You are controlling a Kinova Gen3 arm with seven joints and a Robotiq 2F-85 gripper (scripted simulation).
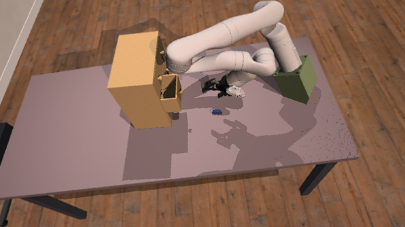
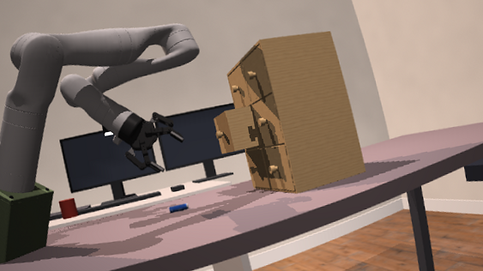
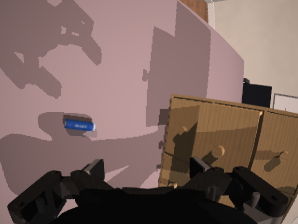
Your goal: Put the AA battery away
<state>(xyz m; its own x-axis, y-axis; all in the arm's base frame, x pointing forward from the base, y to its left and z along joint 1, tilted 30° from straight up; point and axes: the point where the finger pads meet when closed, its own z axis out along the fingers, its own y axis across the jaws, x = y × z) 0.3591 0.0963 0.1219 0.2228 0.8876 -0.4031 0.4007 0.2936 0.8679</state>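
The blue AA battery lies 1 cm behind my hand, 1 cm to the left of it and 14 cm below it. From my hand the other things lie so: small orange thing 18 cm ahead, 2 cm to the right, 2 cm below; then small dark object 24 cm ahead, 7 cm to the right, 13 cm below.
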